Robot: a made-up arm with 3 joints. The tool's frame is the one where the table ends. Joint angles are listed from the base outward.
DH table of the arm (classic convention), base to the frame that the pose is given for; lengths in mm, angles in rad. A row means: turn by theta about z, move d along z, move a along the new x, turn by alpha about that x. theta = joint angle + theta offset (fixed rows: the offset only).
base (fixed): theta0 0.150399  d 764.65  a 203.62  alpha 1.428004
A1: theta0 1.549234  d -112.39  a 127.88  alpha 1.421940
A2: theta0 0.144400  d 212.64  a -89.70  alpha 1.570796
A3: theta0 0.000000  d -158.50  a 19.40  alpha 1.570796
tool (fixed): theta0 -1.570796  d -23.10  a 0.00  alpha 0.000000
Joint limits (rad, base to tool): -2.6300..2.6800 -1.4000..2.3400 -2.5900..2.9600
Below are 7 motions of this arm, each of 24 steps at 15 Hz.
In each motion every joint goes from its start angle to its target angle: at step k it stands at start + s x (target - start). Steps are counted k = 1, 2, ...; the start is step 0. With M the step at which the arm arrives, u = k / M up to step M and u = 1 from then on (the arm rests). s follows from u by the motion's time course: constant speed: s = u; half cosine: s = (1 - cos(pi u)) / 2; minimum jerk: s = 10 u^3 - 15 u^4 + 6 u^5.
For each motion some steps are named. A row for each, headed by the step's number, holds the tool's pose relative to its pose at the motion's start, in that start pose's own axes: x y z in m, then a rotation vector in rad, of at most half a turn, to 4 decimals.
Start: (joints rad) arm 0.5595 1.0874 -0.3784
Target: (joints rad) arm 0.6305 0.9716 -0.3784
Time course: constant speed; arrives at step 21
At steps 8, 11, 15, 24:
8: -0.0032 0.0079 -0.0043 0.0094 0.0381 0.0280
11: -0.0044 0.0109 -0.0059 0.0133 0.0522 0.0386
15: -0.0061 0.0150 -0.0079 0.0186 0.0711 0.0526
24: -0.0089 0.0211 -0.0110 0.0272 0.0991 0.0738

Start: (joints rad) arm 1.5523 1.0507 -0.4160
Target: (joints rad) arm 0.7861 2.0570 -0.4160
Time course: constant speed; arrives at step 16
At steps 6, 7, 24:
6: 0.0270 -0.0615 0.0469 -0.0531 -0.3908 -0.1905
7: 0.0297 -0.0703 0.0545 -0.0517 -0.4576 -0.2204
24: 0.0432 -0.1337 0.1055 0.0994 -1.0499 -0.4578

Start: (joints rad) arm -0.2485 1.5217 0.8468
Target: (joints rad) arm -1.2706 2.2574 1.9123
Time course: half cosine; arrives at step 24
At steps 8, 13, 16, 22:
8: 0.0438 -0.0255 -0.0143 -0.2174 -0.0180 -0.2877
13: 0.0889 -0.0550 -0.0235 -0.4107 0.0664 -0.6339
16: 0.1122 -0.0684 -0.0251 -0.4768 0.1642 -0.8108
22: 0.1410 -0.0806 -0.0225 -0.5094 0.3246 -0.9887

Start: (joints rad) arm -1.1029 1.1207 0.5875
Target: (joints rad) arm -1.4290 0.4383 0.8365
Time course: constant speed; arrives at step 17
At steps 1, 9, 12, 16, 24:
1: 0.0079 0.0034 0.0034 -0.0207 -0.0390 0.0255
9: 0.0602 0.0329 0.0366 -0.2102 -0.3558 0.2145
12: 0.0747 0.0450 0.0504 -0.2909 -0.4761 0.2789
16: 0.0895 0.0619 0.0685 -0.4054 -0.6369 0.3598
24: 0.0925 0.0662 0.0729 -0.4352 -0.6772 0.3793

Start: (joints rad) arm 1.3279 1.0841 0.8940
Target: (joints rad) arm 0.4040 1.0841 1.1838
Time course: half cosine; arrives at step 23
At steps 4, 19, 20, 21, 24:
4: 0.0156 -0.0068 -0.0016 -0.0434 -0.0466 -0.0431
19: 0.1614 -0.1278 0.0446 -0.5381 -0.5257 -0.6237
20: 0.1647 -0.1332 0.0484 -0.5552 -0.5409 -0.6477
21: 0.1671 -0.1371 0.0512 -0.5676 -0.5518 -0.6653
24: 0.1689 -0.1403 0.0536 -0.5776 -0.5607 -0.6796

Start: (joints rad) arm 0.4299 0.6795 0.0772
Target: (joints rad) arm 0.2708 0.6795 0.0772
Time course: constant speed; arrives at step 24
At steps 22, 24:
22: 0.0246 -0.0218 0.0061 -0.0980 -0.1072 0.0134
24: 0.0269 -0.0237 0.0069 -0.1069 -0.1169 0.0146

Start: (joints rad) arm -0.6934 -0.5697 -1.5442
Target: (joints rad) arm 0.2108 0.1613 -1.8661
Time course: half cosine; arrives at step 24
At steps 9, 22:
9: 0.0023 0.0338 0.0006 0.3621 -0.2642 0.0914
22: -0.0264 0.0768 -0.0137 1.2008 -0.8103 0.1692

